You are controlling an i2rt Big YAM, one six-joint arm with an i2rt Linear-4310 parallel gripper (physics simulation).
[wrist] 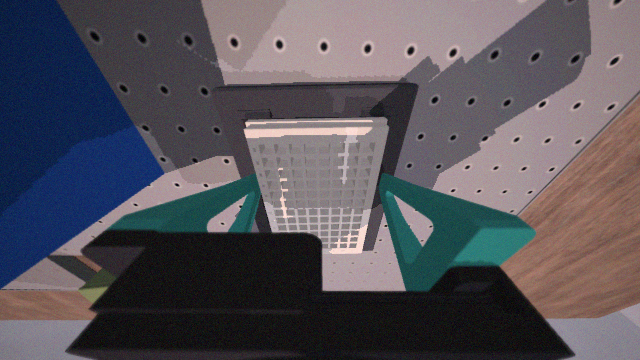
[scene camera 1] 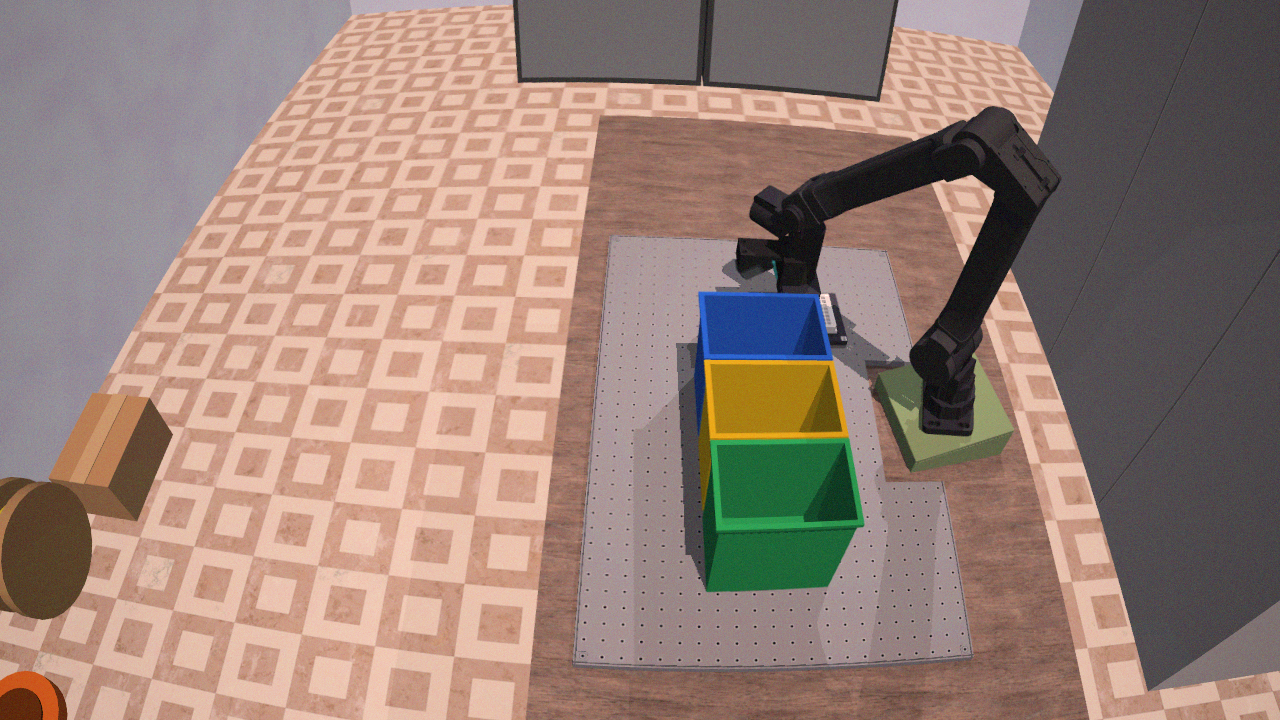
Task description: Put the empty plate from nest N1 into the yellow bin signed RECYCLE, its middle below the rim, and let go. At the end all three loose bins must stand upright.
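Places are measured from the arm's base along level axes (x ahead, y down, z left), in metres.
Pixels of known places: gripper, between the fingertips: (wrist: 320, 180); arm's base, origin of its link: (scene camera 1: 947, 404).
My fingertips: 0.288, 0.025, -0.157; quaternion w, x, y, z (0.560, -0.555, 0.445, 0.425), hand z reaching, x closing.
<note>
Ahead of a thing's pixels: the offset from my fingertips to its top centre, as dx, dy, dz. "*": to the spot under its first point. Level surfaces: height alone.
The white gridded plate @(-0.017, -0.014, -0.003) (scene camera 1: 828, 313) (wrist: 315, 175) sits in a dark nest @(* -0.088, -0.005, +0.018) (scene camera 1: 838, 329) (wrist: 315, 100) on the perforated board. In the scene view it is just right of the blue bin. My gripper (wrist: 320, 180) is open, with one teal fingertip on each side of the plate in the wrist view and a small gap at each side. The scene view shows the gripper from behind the blue bin, its tips hidden. The yellow bin @(+0.002, -0.168, +0.334) (scene camera 1: 774, 398) stands upright between the blue bin @(+0.035, -0.168, +0.206) (scene camera 1: 760, 326) and the green bin @(-0.031, -0.168, +0.463) (scene camera 1: 783, 555), which also stand upright. No sign shows on the yellow bin.
The three bins form a close row on the grey perforated board @(dy +0.012) (scene camera 1: 626, 537) (wrist: 320, 65). The blue bin's wall (wrist: 60, 125) is at the left in the wrist view. The arm's green base block (scene camera 1: 913, 438) stands right of the bins. A brown wooden surface @(dy +0.025) (scene camera 1: 760, 161) surrounds the board.
</note>
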